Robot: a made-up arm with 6 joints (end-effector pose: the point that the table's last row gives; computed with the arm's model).
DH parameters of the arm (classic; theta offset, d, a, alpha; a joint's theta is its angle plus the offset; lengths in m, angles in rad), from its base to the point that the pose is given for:
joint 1: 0 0.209 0 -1.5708
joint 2: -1.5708 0 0.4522 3.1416
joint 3: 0 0 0 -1.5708
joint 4: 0 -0.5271 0 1.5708
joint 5: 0 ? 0 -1.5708
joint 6: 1.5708 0 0 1.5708
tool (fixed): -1.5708 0 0 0
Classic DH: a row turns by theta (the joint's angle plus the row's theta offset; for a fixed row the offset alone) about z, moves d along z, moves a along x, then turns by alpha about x.
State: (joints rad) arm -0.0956 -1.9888 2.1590 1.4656 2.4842 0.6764
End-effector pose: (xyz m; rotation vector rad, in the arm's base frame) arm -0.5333 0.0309 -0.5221 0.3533 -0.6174 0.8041
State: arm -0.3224 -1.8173 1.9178 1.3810 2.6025 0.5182
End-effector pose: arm -0.7417 0.2095 -0.3526 0.6171 -0.3246 0.3676
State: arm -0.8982 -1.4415 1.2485 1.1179 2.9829 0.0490
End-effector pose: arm -0.6876 0.7283 0.3418 1.2564 0.0266 -0.9337
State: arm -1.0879 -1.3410 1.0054 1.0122 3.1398 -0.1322
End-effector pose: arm -0.5201 0.7726 0.5742 1.4084 0.0490 -1.3704
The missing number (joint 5, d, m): 0.1922
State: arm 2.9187 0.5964 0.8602 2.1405 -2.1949 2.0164
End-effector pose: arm -0.7257 0.0582 0.8768 -2.8083 -0.8422 -0.3384
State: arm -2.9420 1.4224 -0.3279 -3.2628 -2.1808 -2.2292
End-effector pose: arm -0.3307 -0.2615 -0.2469 0.6392 -1.3088 2.6537
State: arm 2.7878 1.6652 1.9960 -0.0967 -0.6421 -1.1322
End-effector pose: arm -0.8293 0.5102 0.3200 -0.1145 1.6210 2.1907
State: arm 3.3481 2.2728 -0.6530 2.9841 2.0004 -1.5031
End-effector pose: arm 0.1986 -0.1523 -0.2253 1.3112 -1.4421 1.3283
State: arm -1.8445 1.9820 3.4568 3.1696 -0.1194 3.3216
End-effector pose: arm 0.0578 -0.5048 0.5524 -1.5755 -0.9560 -1.5403
